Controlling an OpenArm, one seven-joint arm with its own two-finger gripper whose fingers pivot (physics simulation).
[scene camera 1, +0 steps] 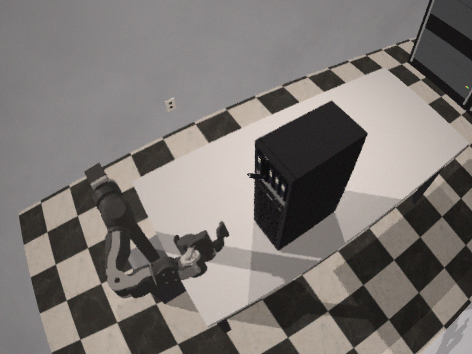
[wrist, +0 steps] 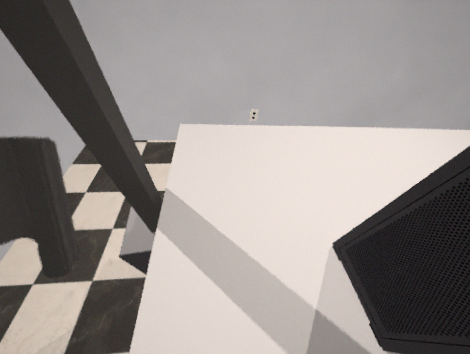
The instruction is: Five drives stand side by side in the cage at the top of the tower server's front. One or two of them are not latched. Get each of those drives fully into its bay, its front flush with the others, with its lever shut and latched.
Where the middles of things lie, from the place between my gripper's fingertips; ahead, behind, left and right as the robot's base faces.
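Black tower server (scene camera 1: 316, 153) seen 7 cm below my hand, 41 cm ahead of it and 2 cm to the right of it.
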